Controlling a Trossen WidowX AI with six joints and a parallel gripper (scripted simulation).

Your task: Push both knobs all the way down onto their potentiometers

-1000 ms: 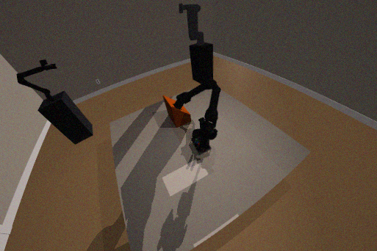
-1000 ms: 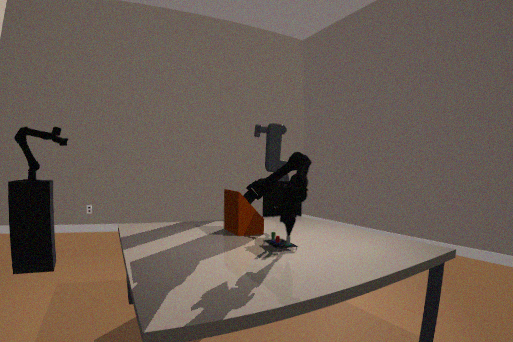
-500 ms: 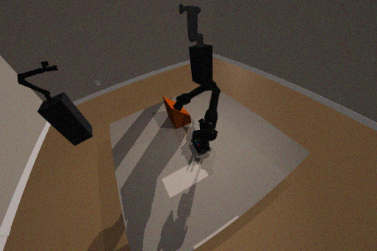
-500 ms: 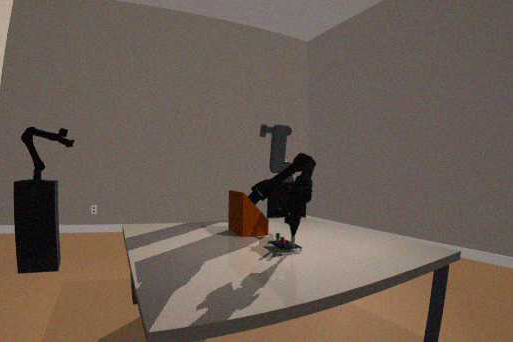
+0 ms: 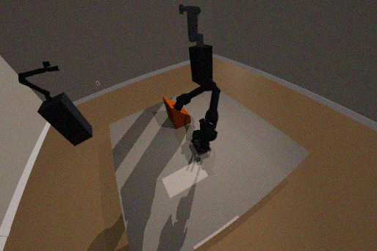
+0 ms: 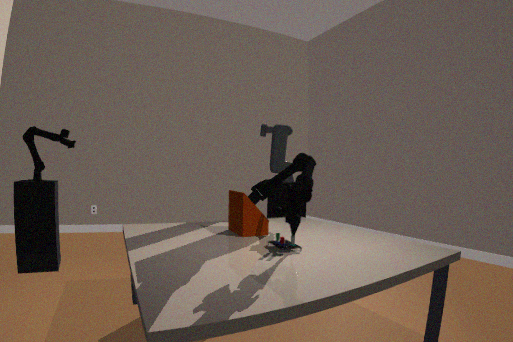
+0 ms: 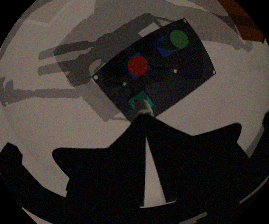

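The white knob lies 2 cm below my gripper tip. The rest, counted from my gripper tip: green knob 8 cm behind, 3 cm to the right, 2 cm below.
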